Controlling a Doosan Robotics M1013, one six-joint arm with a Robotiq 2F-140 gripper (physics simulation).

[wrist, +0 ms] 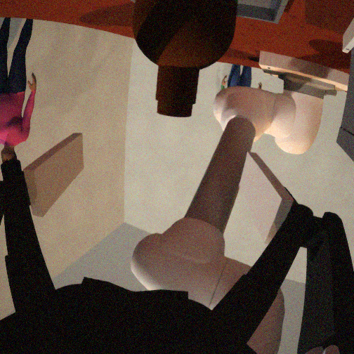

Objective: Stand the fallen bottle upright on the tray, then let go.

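Note:
The brown bottle (184, 32) shows at the top of the wrist view, with its shoulder and narrow neck pointing down in this upside-down picture, so it looks upright. Its base is cut off by the top edge. My black gripper (161, 159) is open, with its fingers wide apart at the left and right. The bottle is beyond the fingertips, and no finger appears to touch it. A red-orange surface (60, 10) lies behind the bottle; I cannot tell if it is the tray, and the bottle's contact with it is hidden.
Pale arm links (212, 180) run through the middle of the view. A grey-rimmed box (275, 12) is at the upper right, near a light ledge (300, 67). A dark block (348, 110) is at the right edge. A person in pink (12, 117) is at the left.

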